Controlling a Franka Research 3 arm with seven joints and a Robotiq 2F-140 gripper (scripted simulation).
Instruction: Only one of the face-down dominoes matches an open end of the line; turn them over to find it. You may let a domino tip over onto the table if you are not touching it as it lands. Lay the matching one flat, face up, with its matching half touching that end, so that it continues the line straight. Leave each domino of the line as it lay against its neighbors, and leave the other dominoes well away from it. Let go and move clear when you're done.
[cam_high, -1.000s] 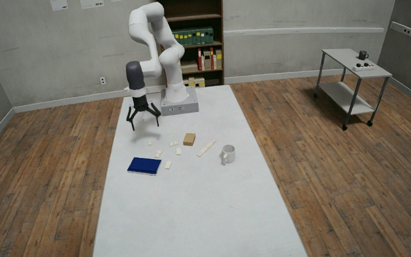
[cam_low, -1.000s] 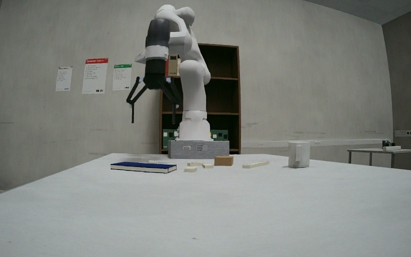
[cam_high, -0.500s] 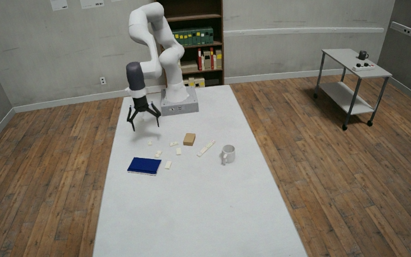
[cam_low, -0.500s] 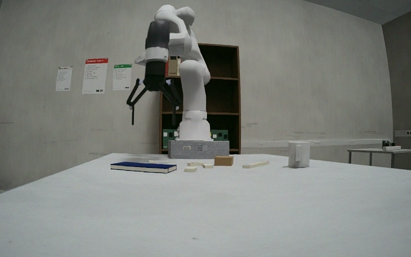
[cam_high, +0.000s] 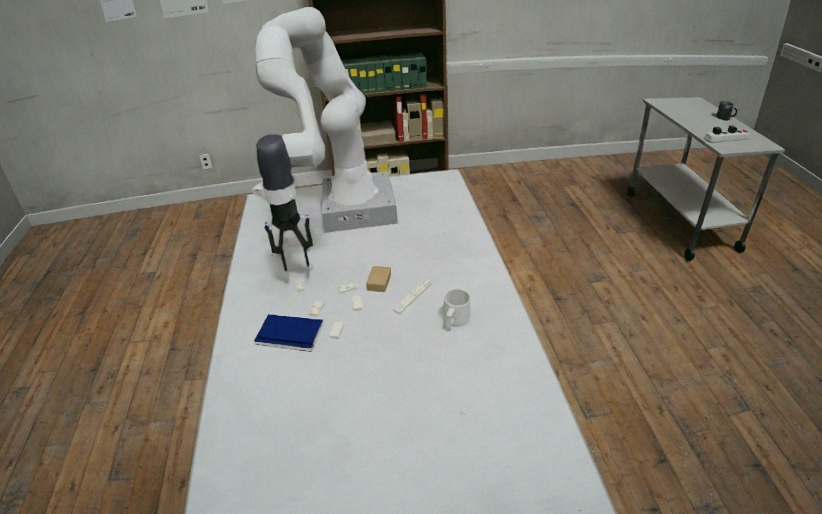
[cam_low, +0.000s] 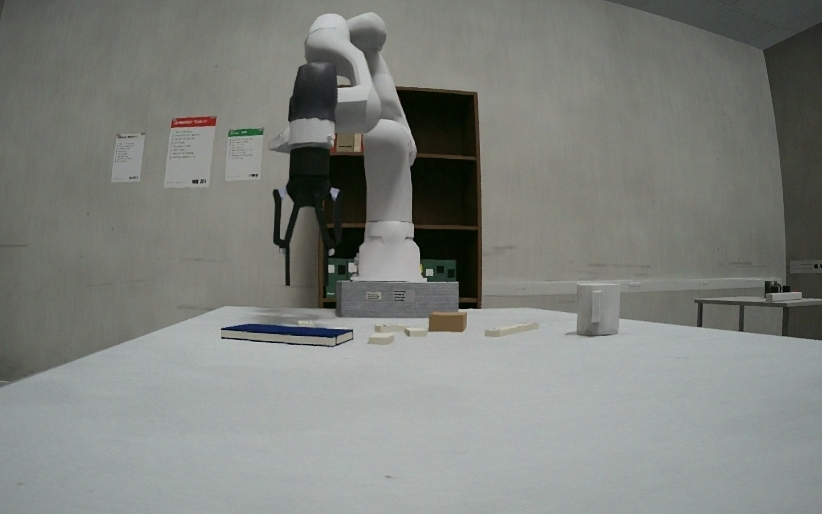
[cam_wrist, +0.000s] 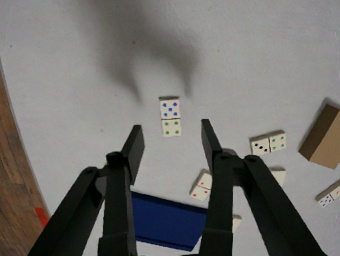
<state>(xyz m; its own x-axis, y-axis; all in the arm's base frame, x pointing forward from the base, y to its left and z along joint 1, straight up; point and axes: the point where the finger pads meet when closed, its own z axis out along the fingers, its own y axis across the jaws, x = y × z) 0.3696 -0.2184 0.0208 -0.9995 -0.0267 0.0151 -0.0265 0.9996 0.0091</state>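
My gripper is now 10 mm short of the domino and 100 mm above it. Round my hand: blue book (210 mm ahead, 40 mm to the right, 100 mm below); white mug (260 mm ahead, 440 mm to the left, 70 mm below); brown block (50 mm ahead, 250 mm to the left, 90 mm below).
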